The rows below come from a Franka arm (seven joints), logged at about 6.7 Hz.
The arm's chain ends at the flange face. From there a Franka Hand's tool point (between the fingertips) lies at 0.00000 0.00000 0.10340 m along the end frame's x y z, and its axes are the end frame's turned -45 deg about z.
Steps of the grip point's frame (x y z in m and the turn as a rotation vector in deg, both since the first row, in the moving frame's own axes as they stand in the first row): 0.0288 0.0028 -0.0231 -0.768 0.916 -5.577; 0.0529 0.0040 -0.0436 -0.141 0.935 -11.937; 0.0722 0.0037 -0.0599 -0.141 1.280 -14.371
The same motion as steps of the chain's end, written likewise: 0.0202 -0.0181 -0.0231 0.105 1.191 -5.577; 0.0390 -0.0334 -0.0436 0.561 0.761 -11.937; 0.0521 -0.0468 -0.0599 0.805 1.005 -14.371
